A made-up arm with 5 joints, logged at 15 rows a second.
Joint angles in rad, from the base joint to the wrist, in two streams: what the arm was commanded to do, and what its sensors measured. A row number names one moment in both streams.
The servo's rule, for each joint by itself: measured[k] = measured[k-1] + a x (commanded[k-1-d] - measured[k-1]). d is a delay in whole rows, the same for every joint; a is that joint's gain. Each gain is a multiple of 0.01, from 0.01 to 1. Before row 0 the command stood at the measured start. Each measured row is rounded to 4 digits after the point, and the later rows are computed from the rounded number. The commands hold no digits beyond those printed.
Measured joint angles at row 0:
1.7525, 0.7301, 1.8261, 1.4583, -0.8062
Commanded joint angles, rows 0 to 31:
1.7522, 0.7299, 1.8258, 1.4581, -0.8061
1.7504, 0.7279, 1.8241, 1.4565, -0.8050
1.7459, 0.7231, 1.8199, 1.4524, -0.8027
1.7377, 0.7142, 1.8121, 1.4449, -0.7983
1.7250, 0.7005, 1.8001, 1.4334, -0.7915
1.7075, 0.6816, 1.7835, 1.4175, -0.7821
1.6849, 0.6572, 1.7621, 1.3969, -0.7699
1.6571, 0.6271, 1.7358, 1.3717, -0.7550
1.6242, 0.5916, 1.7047, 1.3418, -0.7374
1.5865, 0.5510, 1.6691, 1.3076, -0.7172
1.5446, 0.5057, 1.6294, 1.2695, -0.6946
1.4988, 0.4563, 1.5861, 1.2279, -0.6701
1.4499, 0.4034, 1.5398, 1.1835, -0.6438
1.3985, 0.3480, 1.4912, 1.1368, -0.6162
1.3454, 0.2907, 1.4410, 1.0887, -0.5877
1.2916, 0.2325, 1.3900, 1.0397, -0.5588
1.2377, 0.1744, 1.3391, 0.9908, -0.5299
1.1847, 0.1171, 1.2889, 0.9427, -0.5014
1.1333, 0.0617, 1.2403, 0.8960, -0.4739
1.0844, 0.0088, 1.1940, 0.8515, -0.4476
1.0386, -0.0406, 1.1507, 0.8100, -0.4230
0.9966, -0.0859, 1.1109, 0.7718, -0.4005
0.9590, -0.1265, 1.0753, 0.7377, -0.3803
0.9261, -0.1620, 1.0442, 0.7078, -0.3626
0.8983, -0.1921, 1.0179, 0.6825, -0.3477
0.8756, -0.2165, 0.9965, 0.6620, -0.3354
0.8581, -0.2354, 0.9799, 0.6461, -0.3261
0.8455, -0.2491, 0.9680, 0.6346, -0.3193
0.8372, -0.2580, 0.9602, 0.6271, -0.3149
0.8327, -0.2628, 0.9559, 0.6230, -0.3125
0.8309, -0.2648, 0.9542, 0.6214, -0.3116
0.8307, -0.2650, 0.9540, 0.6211, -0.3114
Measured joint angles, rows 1 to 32:
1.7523, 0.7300, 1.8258, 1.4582, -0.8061
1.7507, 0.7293, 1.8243, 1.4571, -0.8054
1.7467, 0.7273, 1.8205, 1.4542, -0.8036
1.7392, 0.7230, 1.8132, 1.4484, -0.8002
1.7274, 0.7156, 1.8018, 1.4391, -0.7945
1.7109, 0.7044, 1.7859, 1.4257, -0.7864
1.6893, 0.6888, 1.7652, 1.4078, -0.7757
1.6626, 0.6684, 1.7396, 1.3854, -0.7622
1.6307, 0.6431, 1.7092, 1.3584, -0.7461
1.5940, 0.6127, 1.6743, 1.3269, -0.7273
1.5530, 0.5774, 1.6352, 1.2913, -0.7060
1.5080, 0.5374, 1.5925, 1.2520, -0.6827
1.4598, 0.4932, 1.5467, 1.2095, -0.6574
1.4089, 0.4453, 1.4984, 1.1644, -0.6306
1.3562, 0.3943, 1.4485, 1.1175, -0.6027
1.3026, 0.3409, 1.3976, 1.0693, -0.5742
1.2487, 0.2860, 1.3467, 1.0206, -0.5454
1.1956, 0.2303, 1.2964, 0.9723, -0.5168
1.1439, 0.1747, 1.2476, 0.9250, -0.4889
1.0945, 0.1200, 1.2010, 0.8794, -0.4621
1.0481, 0.0670, 1.1572, 0.8364, -0.4367
1.0054, 0.0165, 1.1169, 0.7963, -0.4132
0.9669, -0.0307, 1.0807, 0.7600, -0.3918
0.9330, -0.0740, 1.0489, 0.7276, -0.3728
0.9042, -0.1130, 1.0219, 0.6996, -0.3565
0.8805, -0.1472, 0.9998, 0.6763, -0.3428
0.8619, -0.1763, 0.9825, 0.6576, -0.3319
0.8483, -0.2003, 0.9699, 0.6433, -0.3237
0.8391, -0.2193, 0.9615, 0.6333, -0.3180
0.8338, -0.2337, 0.9566, 0.6269, -0.3144
0.8314, -0.2440, 0.9545, 0.6235, -0.3126
0.8308, -0.2509, 0.9541, 0.6220, -0.3118
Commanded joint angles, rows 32 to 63:
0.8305, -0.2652, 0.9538, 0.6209, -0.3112
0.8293, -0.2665, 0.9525, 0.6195, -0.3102
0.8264, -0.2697, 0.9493, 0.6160, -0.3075
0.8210, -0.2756, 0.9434, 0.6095, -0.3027
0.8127, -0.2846, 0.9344, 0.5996, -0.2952
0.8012, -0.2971, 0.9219, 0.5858, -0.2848
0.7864, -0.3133, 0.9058, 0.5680, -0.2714
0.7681, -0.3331, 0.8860, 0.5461, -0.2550
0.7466, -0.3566, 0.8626, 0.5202, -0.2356
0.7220, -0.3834, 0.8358, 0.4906, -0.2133
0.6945, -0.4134, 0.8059, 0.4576, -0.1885
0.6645, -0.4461, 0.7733, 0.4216, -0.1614
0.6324, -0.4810, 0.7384, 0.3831, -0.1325
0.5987, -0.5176, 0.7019, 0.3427, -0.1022
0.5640, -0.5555, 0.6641, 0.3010, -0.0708
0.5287, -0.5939, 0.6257, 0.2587, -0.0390
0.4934, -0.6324, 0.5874, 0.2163, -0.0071
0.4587, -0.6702, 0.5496, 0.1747, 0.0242
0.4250, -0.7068, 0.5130, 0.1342, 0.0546
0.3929, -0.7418, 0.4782, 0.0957, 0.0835
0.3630, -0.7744, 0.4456, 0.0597, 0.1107
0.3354, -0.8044, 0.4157, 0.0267, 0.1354
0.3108, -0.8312, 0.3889, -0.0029, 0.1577
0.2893, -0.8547, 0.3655, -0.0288, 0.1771
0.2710, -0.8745, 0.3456, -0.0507, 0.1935
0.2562, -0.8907, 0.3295, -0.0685, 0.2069
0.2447, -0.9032, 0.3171, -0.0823, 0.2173
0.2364, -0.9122, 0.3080, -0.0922, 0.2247
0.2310, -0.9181, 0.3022, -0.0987, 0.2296
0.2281, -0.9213, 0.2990, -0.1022, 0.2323
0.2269, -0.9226, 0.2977, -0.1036, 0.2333
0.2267, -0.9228, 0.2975, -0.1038, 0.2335
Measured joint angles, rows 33 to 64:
0.8306, -0.2556, 0.9538, 0.6213, -0.3114
0.8295, -0.2592, 0.9527, 0.6202, -0.3106
0.8269, -0.2627, 0.9497, 0.6176, -0.3086
0.8220, -0.2670, 0.9442, 0.6126, -0.3048
0.8143, -0.2728, 0.9357, 0.6045, -0.2986
0.8034, -0.2808, 0.9237, 0.5929, -0.2896
0.7893, -0.2915, 0.9081, 0.5775, -0.2778
0.7717, -0.3052, 0.8889, 0.5580, -0.2630
0.7509, -0.3222, 0.8660, 0.5346, -0.2452
0.7269, -0.3424, 0.8397, 0.5073, -0.2245
0.7000, -0.3658, 0.8103, 0.4765, -0.2011
0.6705, -0.3923, 0.7781, 0.4425, -0.1753
0.6389, -0.4216, 0.7436, 0.4057, -0.1475
0.6055, -0.4533, 0.7073, 0.3666, -0.1181
0.5711, -0.4870, 0.6697, 0.3259, -0.0874
0.5359, -0.5223, 0.6314, 0.2842, -0.0559
0.5006, -0.5586, 0.5931, 0.2421, -0.0242
0.4658, -0.5954, 0.5553, 0.2003, 0.0073
0.4319, -0.6322, 0.5185, 0.1593, 0.0380
0.3995, -0.6684, 0.4834, 0.1199, 0.0676
0.3692, -0.7034, 0.4505, 0.0826, 0.0956
0.3411, -0.7367, 0.4202, 0.0479, 0.1215
0.3160, -0.7679, 0.3930, 0.0164, 0.1450
0.2938, -0.7965, 0.3691, -0.0116, 0.1659
0.2749, -0.8222, 0.3487, -0.0358, 0.1838
0.2594, -0.8448, 0.3320, -0.0561, 0.1988
0.2472, -0.8641, 0.3190, -0.0723, 0.2108
0.2382, -0.8800, 0.3094, -0.0846, 0.2198
0.2322, -0.8926, 0.3031, -0.0933, 0.2262
0.2288, -0.9021, 0.2995, -0.0988, 0.2302
0.2272, -0.9089, 0.2979, -0.1018, 0.2322
0.2268, -0.9135, 0.2976, -0.1030, 0.2330

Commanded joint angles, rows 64 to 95:
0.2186, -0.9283, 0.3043, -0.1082, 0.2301
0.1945, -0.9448, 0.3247, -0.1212, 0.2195
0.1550, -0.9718, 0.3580, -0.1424, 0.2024
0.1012, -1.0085, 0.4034, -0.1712, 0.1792
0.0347, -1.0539, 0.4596, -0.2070, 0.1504
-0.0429, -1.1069, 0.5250, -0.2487, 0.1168
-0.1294, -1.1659, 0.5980, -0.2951, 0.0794
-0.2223, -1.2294, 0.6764, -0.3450, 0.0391
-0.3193, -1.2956, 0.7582, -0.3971, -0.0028
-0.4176, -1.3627, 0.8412, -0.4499, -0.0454
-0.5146, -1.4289, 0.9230, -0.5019, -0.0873
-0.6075, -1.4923, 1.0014, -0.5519, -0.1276
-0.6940, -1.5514, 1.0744, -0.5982, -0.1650
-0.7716, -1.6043, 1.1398, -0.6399, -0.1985
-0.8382, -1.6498, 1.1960, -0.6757, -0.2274
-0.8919, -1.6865, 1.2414, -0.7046, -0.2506
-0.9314, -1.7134, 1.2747, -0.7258, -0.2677
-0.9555, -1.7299, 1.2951, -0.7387, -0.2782
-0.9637, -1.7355, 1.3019, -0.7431, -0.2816
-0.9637, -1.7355, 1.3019, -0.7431, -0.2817
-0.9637, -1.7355, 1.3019, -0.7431, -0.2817
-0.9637, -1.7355, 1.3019, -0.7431, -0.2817
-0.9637, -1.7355, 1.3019, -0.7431, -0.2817
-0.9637, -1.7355, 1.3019, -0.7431, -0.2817
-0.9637, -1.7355, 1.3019, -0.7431, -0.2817
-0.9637, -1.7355, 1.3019, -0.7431, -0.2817
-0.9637, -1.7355, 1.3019, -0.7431, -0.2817
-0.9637, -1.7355, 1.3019, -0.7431, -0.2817
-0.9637, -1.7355, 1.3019, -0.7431, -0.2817
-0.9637, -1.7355, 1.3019, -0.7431, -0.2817
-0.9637, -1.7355, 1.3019, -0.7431, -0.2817
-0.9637, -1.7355, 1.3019, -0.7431, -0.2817
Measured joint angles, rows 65 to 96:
0.2200, -0.9184, 0.3034, -0.1062, 0.2311
0.1988, -0.9271, 0.3219, -0.1155, 0.2236
0.1624, -0.9419, 0.3533, -0.1322, 0.2098
0.1116, -0.9639, 0.3969, -0.1564, 0.1899
0.0478, -0.9936, 0.4514, -0.1878, 0.1642
-0.0275, -1.0310, 0.5154, -0.2256, 0.1334
-0.1121, -1.0755, 0.5873, -0.2687, 0.0983
-0.2036, -1.1263, 0.6648, -0.3160, 0.0598
-0.2996, -1.1822, 0.7461, -0.3663, 0.0191
-0.3975, -1.2418, 0.8288, -0.4181, -0.0228
-0.4947, -1.3035, 0.9108, -0.4701, -0.0647
-0.5883, -1.3658, 0.9896, -0.5208, -0.1056
-0.6760, -1.4270, 1.0634, -0.5688, -0.1442
-0.7553, -1.4855, 1.1299, -0.6129, -0.1795
-0.8241, -1.5397, 1.1874, -0.6518, -0.2106
-0.8804, -1.5881, 1.2344, -0.6845, -0.2366
-0.9227, -1.6294, 1.2695, -0.7101, -0.2568
-0.9499, -1.6626, 1.2918, -0.7278, -0.2707
-0.9614, -1.6867, 1.3006, -0.7373, -0.2778
-0.9633, -1.7028, 1.3017, -0.7409, -0.2803
-0.9636, -1.7136, 1.3019, -0.7423, -0.2812
-0.9637, -1.7208, 1.3019, -0.7428, -0.2815
-0.9637, -1.7257, 1.3019, -0.7430, -0.2816
-0.9637, -1.7289, 1.3019, -0.7431, -0.2817
-0.9637, -1.7311, 1.3019, -0.7431, -0.2817
-0.9637, -1.7326, 1.3019, -0.7431, -0.2817
-0.9637, -1.7336, 1.3019, -0.7431, -0.2817
-0.9637, -1.7342, 1.3019, -0.7431, -0.2817
-0.9637, -1.7346, 1.3019, -0.7431, -0.2817
-0.9637, -1.7349, 1.3019, -0.7431, -0.2817
-0.9637, -1.7351, 1.3019, -0.7431, -0.2817
-0.9637, -1.7352, 1.3019, -0.7431, -0.2817

